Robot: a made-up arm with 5 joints.
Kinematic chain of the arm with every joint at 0, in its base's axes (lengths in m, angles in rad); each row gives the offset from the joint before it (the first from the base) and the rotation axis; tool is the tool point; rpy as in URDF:
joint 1: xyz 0.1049 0 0.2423 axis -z
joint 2: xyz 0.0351 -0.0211 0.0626 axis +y
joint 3: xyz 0.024 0 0.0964 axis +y
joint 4: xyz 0.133 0 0.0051 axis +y
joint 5: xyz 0.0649 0.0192 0 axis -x
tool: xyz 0 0 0 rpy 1.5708 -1.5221 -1.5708
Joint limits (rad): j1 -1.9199..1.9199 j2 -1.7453..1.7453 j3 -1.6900..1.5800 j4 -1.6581..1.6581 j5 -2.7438..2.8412
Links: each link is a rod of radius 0.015 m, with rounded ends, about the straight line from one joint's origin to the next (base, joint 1, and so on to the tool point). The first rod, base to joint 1, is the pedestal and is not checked.
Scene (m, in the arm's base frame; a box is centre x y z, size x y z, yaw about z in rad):
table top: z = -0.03
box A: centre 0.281 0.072 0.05 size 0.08 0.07 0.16 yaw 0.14
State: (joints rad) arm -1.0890 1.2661 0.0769 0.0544 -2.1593
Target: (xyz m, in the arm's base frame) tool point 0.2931 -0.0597 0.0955
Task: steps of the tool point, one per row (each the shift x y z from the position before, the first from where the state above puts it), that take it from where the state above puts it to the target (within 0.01 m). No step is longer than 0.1 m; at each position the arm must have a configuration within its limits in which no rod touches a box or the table.
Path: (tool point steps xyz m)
1: 0.0658 0.0194 0.0344
2: 0.0669 -0.0105 0.0503
3: 0.0359 -0.0723 -0.0276
4: 0.0081 -0.0788 -0.0263
5: -0.0196 -0.0741 -0.0242
6: -0.0424 -0.0595 -0.0212
7: -0.0024 0.0291 -0.0067
8: -0.0094 0.0280 -0.0018

